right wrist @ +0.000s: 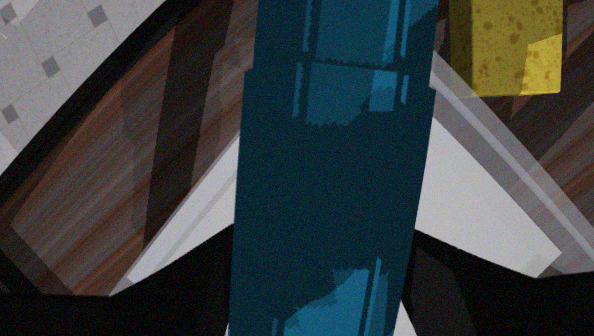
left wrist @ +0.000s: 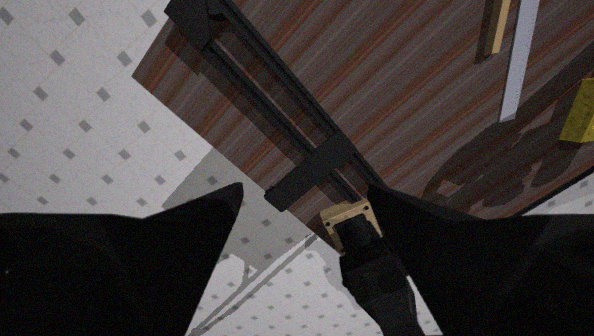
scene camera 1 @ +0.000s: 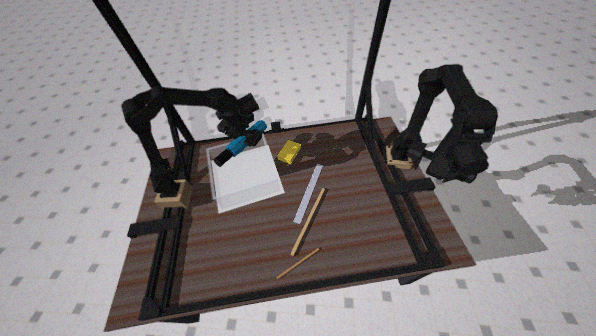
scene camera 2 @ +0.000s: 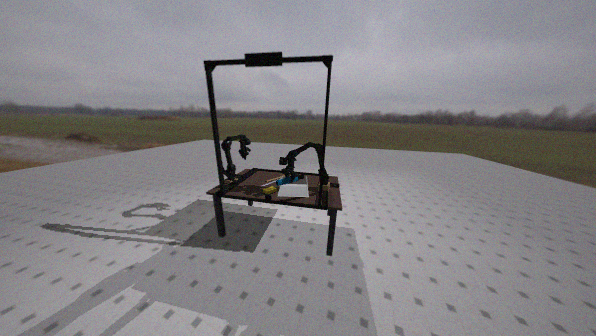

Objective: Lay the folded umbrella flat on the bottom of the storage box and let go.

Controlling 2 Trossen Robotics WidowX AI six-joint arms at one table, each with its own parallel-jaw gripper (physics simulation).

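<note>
The folded blue umbrella (scene camera 1: pixel 235 145) (scene camera 2: pixel 287 181) (right wrist: pixel 330 175) has black parts in scene camera 1. It lies across the left and back part of the white storage box (scene camera 1: pixel 252 175) (scene camera 2: pixel 295 191) (right wrist: pixel 480 200), with its far end reaching past the back rim. My right gripper (scene camera 1: pixel 246 138) (right wrist: pixel 311 231) is shut on the umbrella's middle, with one finger on each side. Whether the umbrella touches the box bottom or rim cannot be told. My left gripper (left wrist: pixel 306 189) (scene camera 2: pixel 245 156) is open and empty, off the table's right side in scene camera 1.
A yellow sponge (scene camera 1: pixel 289 152) (scene camera 2: pixel 270 190) (left wrist: pixel 580 115) (right wrist: pixel 515 50) lies close to the box's right side in scene camera 1. A pale strip (scene camera 1: pixel 307 194) (left wrist: pixel 520 60), a wooden bar (scene camera 1: pixel 309 221) (left wrist: pixel 495 27) and a thin stick (scene camera 1: pixel 298 263) lie farther forward. Black frame rails run along the table sides.
</note>
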